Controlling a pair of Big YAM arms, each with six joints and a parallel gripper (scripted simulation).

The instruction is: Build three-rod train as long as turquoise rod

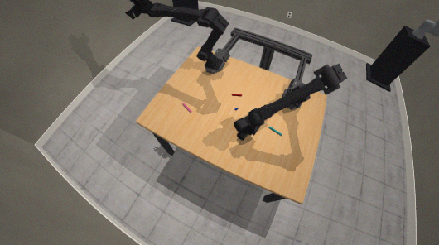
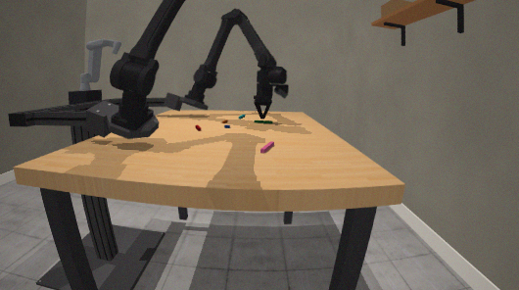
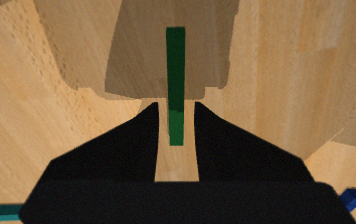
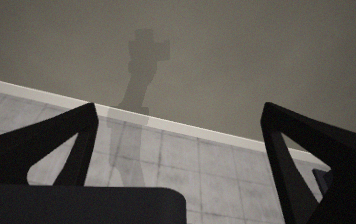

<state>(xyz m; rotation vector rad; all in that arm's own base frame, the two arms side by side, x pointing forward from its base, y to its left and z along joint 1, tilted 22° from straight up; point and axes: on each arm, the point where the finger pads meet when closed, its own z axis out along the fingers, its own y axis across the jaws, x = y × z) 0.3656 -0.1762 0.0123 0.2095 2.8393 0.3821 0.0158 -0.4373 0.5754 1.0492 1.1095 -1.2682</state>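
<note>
Now: the green rod 20 mm below my left hand. Also, from my left hand: red rod 230 mm behind, 190 mm to the right, 20 mm below; then turquoise rod 150 mm to the left, 110 mm behind, 20 mm below; then orange rod 160 mm behind, 20 mm to the right, 20 mm below.
</note>
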